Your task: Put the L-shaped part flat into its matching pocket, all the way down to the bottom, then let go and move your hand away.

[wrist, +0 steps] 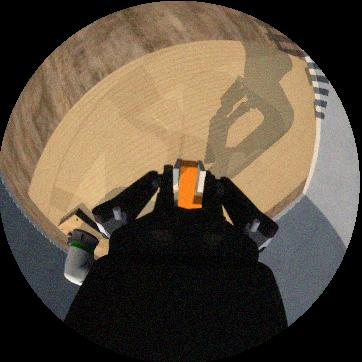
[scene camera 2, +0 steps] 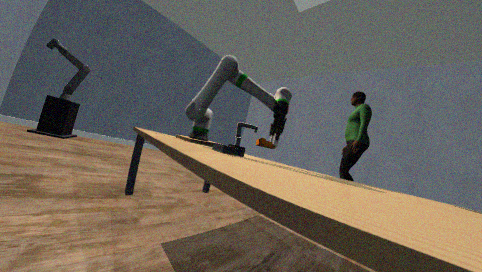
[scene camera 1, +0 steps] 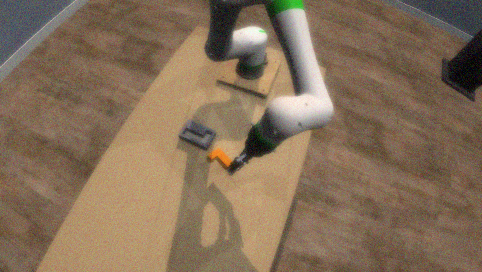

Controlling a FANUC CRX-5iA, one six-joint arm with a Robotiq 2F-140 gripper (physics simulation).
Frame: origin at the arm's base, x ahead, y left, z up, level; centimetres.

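Seen in the pictures: gripper, between the fingertips: (wrist: pixel 188 166) (scene camera 2: pixel 272 146) (scene camera 1: pixel 232 170); arm's base, origin of its link: (wrist: pixel 85 236) (scene camera 2: pixel 198 139) (scene camera 1: pixel 249 69).
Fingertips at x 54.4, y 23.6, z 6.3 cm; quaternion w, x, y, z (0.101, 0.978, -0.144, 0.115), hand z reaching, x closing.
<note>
Offsets run from my fingertips to a thing's middle. Level surfaces: height alone.
The orange L-shaped part {dx +0.1, dy -4.8, dz +0.6 cm} (scene camera 1: pixel 219 156) (scene camera 2: pixel 264 144) (wrist: pixel 188 189) is held by one leg in my gripper (scene camera 1: pixel 233 167) (scene camera 2: pixel 274 141) (wrist: pixel 188 166), which is shut on it. The other leg sticks out toward the block in the first scene view. In the second scene view the part hangs a little above the table and looks roughly level. The dark grey block {dx -7.9, dy -22.8, dz -7.5 cm} (scene camera 1: pixel 194 142) (scene camera 2: pixel 231 150) with the L-shaped pocket lies on the table, a short way from the part and nearer the arm's base. The block does not show in the wrist view. The pocket's floor is partly hard to make out.
The wooden table {dz -9.3 cm} (scene camera 1: pixel 135 175) (scene camera 2: pixel 300 186) (wrist: pixel 165 75) carries the arm's base plate (scene camera 1: pixel 240 86) behind the block. A small dark bent arm shape (scene camera 2: pixel 239 134) shows behind the block. A person in green (scene camera 2: pixel 358 125) stands beyond the table. Another robot on a black pedestal (scene camera 2: pixel 58 115) stands far left.
</note>
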